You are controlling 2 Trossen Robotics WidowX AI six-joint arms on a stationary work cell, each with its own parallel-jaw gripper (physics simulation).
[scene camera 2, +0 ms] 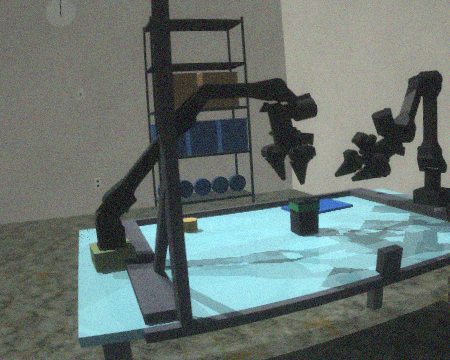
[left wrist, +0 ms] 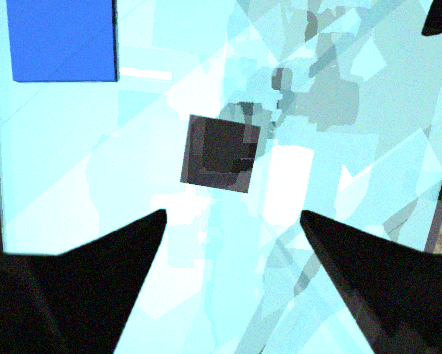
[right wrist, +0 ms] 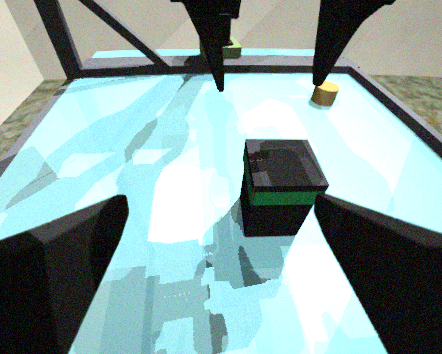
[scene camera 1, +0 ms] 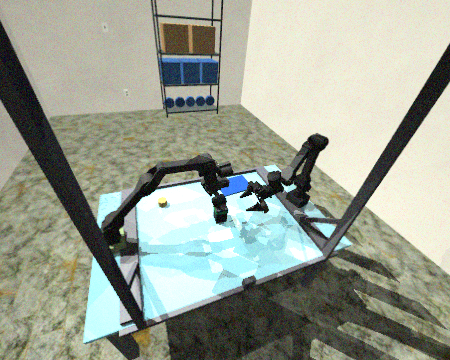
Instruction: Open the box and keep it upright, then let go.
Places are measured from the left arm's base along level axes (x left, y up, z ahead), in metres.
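Pixels of known places: left gripper, fingertip midpoint: [scene camera 2: 293, 182] [left wrist: 234, 215] [right wrist: 270, 87]; right gripper, fingertip midpoint: [scene camera 2: 343, 177] [left wrist: 359, 15] [right wrist: 223, 203] [scene camera 1: 242, 204]; left arm's base, link origin: [scene camera 2: 111, 245] [scene camera 1: 112, 239]; right arm's base, link origin: [scene camera 2: 432, 189] [scene camera 1: 298, 194].
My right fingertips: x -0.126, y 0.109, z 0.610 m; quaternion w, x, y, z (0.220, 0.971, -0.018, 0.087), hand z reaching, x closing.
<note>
For each thing: its top centre in the pictures, then the offset to it from my right fingertips.
- flat blue mat, top centre: [scene camera 2: 317, 205] [scene camera 1: 234, 184] dz +0.130, dx +0.300, dy -0.146 m
- small yellow cylinder, top centre: [right wrist: 327, 85] [scene camera 2: 188, 219] [scene camera 1: 162, 200] dz -0.342, dx +0.306, dy -0.119 m
A small dark box [scene camera 1: 220, 214] [scene camera 2: 304, 224] [left wrist: 220, 154] [right wrist: 275, 220] with a green band below its dark lid [right wrist: 285, 165] stands upright on the pale blue table. The lid lies flat on top and looks closed. My left gripper [scene camera 2: 293, 181] [left wrist: 234, 215] [right wrist: 270, 87] is open and empty, pointing down above the box, with clear height between fingertips and lid. My right gripper [scene camera 1: 245, 202] [scene camera 2: 344, 177] [right wrist: 223, 203] is open and empty, to the right of the box and above the table; in its wrist view the box shows beyond the fingers, toward the right fingertip.
A flat blue mat [scene camera 1: 234, 185] [scene camera 2: 336, 205] [left wrist: 62, 40] lies behind the box. A small yellow cylinder [scene camera 1: 162, 202] [scene camera 2: 190, 225] [right wrist: 325, 95] stands at the back left of the table. Dark frame bars edge the table, and upright posts rise at its front corners.
</note>
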